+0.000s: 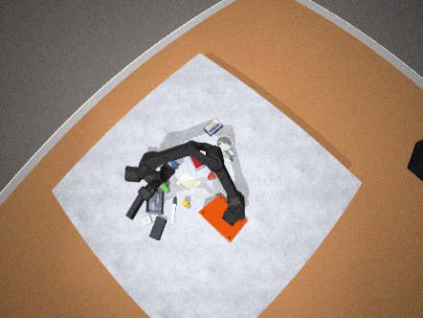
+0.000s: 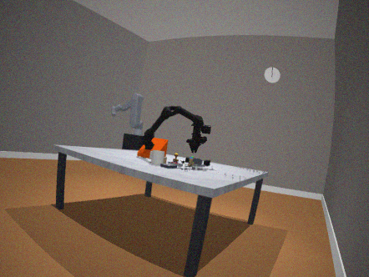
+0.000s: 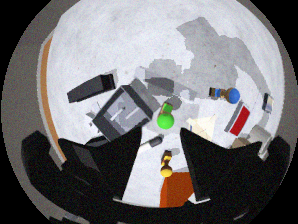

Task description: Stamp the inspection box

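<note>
Now: gripper tip 1 cm past the green PASS stamp, 1 cm to the left of it and 7 cm above it. From my gripper tip the other things lie so: pen 10 cm behind, 4 cm to the left, 8 cm below; blue-knobbed stamp 4 cm ahead, 13 cm to the right, 7 cm below; tray 1 cm behind, 8 cm to the left, 8 cm below.
</note>
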